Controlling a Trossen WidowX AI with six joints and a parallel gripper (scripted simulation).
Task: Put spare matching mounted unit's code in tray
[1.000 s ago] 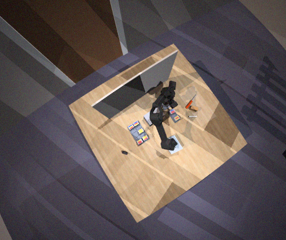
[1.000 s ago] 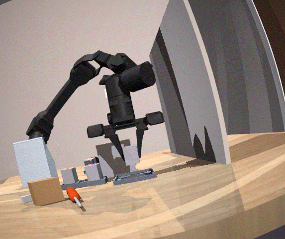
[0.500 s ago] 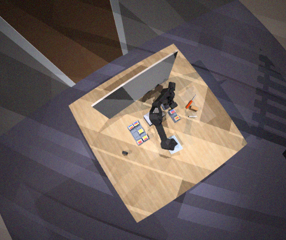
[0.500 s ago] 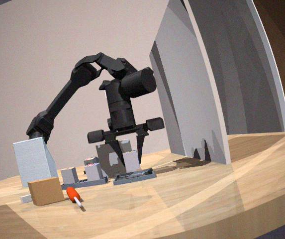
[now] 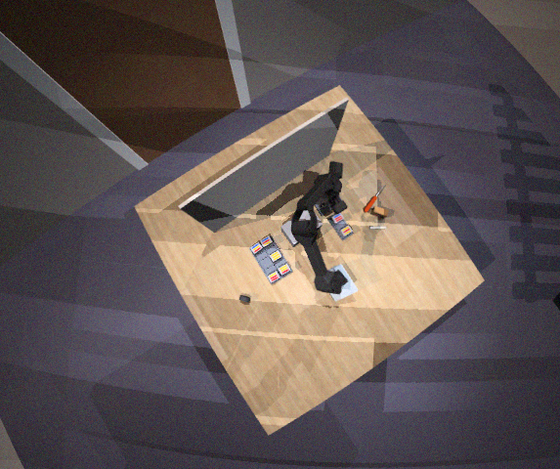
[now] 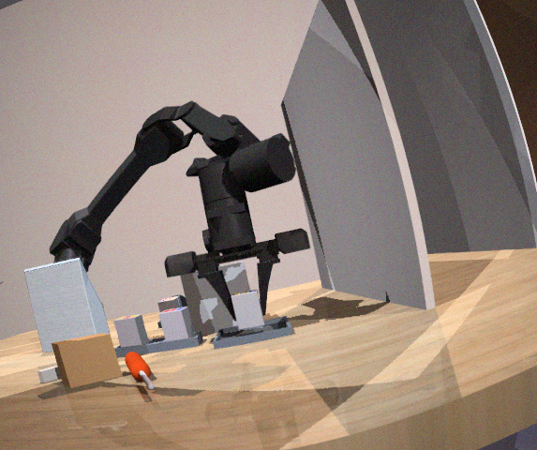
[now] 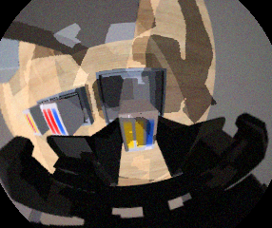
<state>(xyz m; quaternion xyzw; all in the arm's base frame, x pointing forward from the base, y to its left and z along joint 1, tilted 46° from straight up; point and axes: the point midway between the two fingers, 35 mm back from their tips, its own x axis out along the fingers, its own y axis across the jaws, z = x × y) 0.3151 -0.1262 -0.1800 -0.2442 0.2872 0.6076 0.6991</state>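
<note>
My gripper tip is 2 cm below the pale grey spare. The rest, counted from my gripper tip: grey mounted unit: 3 cm behind, 20 cm to the left, 3 cm above; then shallow grey tray: 2 cm below; then rack: 14 cm behind, 3 cm to the left, 2 cm below.
</note>
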